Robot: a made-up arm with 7 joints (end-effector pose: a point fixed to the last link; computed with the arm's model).
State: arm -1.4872 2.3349 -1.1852 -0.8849 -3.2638 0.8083 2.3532
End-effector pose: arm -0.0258 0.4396 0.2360 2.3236 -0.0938 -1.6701
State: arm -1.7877 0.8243 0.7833 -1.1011 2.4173 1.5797 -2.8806
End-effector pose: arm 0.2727 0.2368 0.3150 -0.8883 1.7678 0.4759
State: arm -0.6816 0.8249 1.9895 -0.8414 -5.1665 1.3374 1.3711
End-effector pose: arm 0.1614 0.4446 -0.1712 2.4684 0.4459 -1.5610
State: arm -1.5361 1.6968 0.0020 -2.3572 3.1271 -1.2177 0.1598
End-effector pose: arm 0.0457 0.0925 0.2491 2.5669 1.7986 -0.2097
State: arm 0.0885 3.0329 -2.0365 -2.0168 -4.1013 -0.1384 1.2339
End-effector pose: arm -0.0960 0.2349 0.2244 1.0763 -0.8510 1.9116
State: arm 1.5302 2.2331 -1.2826 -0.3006 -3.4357 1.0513 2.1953
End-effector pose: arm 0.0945 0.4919 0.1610 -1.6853 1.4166 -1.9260
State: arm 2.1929 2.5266 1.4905 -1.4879 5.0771 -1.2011 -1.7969
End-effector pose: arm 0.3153 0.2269 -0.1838 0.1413 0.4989 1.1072
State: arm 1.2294 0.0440 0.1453 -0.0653 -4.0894 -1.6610 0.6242
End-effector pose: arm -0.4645 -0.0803 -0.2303 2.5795 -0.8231 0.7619
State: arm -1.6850 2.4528 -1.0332 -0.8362 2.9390 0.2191 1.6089
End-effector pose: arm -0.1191 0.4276 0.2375 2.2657 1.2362 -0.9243
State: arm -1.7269 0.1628 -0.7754 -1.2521 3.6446 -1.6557 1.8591
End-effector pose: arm 0.3342 -0.2928 0.1259 1.2090 -0.5237 -2.2109
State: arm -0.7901 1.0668 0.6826 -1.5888 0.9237 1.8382 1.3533
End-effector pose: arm 0.2398 0.3042 0.1470 -0.7969 -0.8315 1.3363
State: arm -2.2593 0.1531 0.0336 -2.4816 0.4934 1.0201 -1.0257
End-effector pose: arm 0.0012 -0.1056 0.2190 -0.5953 2.1009 0.5750
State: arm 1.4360 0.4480 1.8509 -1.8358 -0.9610 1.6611 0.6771
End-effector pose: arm -0.2604 0.2368 0.1221 -2.5975 -0.4388 -1.1890
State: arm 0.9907 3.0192 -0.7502 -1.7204 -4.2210 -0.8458 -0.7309
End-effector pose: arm 0.2613 0.2881 0.0546 0.9333 -0.3702 -1.3813
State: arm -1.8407 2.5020 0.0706 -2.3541 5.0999 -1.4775 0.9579
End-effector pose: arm -0.1597 0.0742 0.2050 2.3638 0.3097 -1.9429
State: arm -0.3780 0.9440 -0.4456 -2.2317 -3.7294 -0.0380 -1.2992
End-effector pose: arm 0.2641 0.0752 -0.1100 -0.9960 -1.6454 -0.5105
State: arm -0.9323 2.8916 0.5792 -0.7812 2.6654 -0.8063 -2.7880
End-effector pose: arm -0.2760 0.0536 0.4224 -2.2448 1.0909 -1.3509
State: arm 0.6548 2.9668 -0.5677 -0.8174 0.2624 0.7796 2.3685
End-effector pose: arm 0.3374 0.2301 0.2968 1.7263 -1.8465 0.0005
